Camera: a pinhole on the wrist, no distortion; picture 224 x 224 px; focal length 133.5 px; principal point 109.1 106.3 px. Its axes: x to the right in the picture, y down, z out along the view. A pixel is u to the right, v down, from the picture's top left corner.
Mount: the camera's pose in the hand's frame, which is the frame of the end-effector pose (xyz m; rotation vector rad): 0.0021 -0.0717 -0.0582 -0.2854 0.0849 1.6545
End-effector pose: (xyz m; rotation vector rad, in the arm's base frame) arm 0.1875 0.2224 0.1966 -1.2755 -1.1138 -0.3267
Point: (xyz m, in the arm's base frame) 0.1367 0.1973 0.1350
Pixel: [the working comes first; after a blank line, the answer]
In the camera's frame: 0.0511 0.0694 0.0905

184 209
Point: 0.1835 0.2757 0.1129
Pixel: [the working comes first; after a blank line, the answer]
In the camera's frame: 0.1080 0.0232 0.1492

206 127
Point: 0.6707 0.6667 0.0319
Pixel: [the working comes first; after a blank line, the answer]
In the camera's frame: 0.5748 -0.3539 0.3409

outside the picture
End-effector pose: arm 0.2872 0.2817 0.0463 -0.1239 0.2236 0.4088
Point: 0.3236 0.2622 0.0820
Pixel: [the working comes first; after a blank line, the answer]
In the camera's frame: 0.0115 -0.0292 0.0993

125 67
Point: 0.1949 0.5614 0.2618
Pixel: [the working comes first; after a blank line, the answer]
In the camera's frame: 0.2698 -0.0411 0.3668

207 91
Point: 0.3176 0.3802 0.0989
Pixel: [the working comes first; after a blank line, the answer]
In the camera's frame: 0.1058 -0.0797 0.1522

202 36
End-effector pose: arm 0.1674 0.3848 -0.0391 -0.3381 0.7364 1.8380
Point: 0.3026 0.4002 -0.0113
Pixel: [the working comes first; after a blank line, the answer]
In the camera's frame: -0.0654 0.0503 0.0982

20 175
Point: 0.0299 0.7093 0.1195
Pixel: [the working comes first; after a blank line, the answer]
In the camera's frame: 0.0655 -0.2617 0.3676

133 11
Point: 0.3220 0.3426 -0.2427
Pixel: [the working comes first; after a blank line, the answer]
In the camera's frame: -0.0987 0.0064 -0.1346

behind the camera
